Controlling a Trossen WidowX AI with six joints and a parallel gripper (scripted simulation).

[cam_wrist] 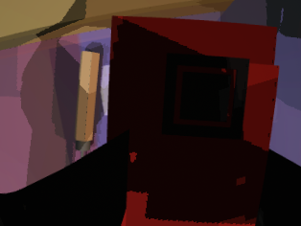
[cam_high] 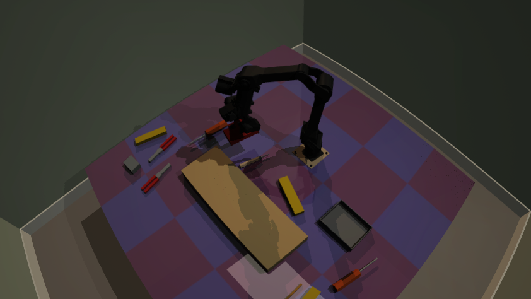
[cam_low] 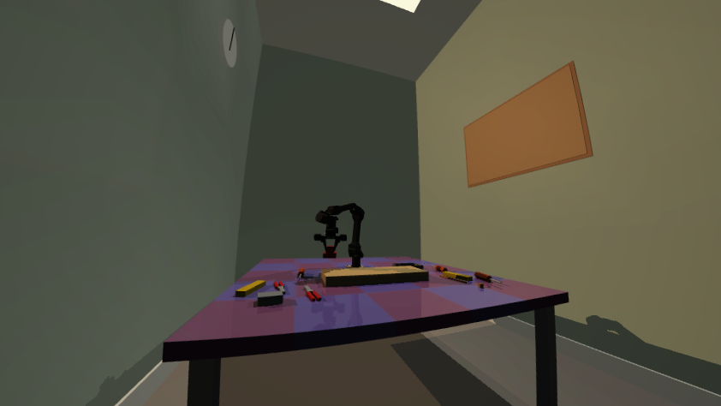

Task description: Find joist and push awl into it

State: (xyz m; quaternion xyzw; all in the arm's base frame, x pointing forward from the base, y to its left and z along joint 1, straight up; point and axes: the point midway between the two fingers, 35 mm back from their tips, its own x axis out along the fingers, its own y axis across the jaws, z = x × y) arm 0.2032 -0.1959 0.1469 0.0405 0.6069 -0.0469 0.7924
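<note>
My gripper tip is now 110 mm above the awl, 90 mm to the right of it and 20 mm past it. The rest, counted from my gripper tip: stud finder 20 mm above, 10 mm ahead; grey tray 520 mm to the left, 100 mm below, 90 mm behind; grey block 440 mm ahead, 230 mm to the right, 100 mm below.
</note>
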